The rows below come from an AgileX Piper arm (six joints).
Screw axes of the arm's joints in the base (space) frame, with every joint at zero. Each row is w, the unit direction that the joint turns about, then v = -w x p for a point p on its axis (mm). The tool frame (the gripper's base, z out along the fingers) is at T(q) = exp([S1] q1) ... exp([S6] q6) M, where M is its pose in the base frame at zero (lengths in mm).
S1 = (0, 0, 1, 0, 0, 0)
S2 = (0, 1, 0, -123, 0, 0)
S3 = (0, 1, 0, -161.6, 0, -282.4)
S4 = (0.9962, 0, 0.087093, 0, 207.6, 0)
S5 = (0, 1, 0, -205.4, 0, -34.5)
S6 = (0.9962, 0, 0.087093, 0, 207.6, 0)
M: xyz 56.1 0 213.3 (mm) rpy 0 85.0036 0 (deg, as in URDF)
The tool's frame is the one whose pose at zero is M.
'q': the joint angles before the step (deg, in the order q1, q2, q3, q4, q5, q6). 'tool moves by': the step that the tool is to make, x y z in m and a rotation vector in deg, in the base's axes. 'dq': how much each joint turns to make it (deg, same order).
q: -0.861 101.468 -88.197 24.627 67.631 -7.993
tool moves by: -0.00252 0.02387 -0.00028 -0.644 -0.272 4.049
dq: 3.846 0.001 -0.002 -0.587 -0.191 -0.221
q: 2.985 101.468 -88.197 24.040 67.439 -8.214
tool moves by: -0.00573 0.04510 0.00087 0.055 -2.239 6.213
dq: 7.139 0.000 -0.001 -0.046 -2.420 -0.049
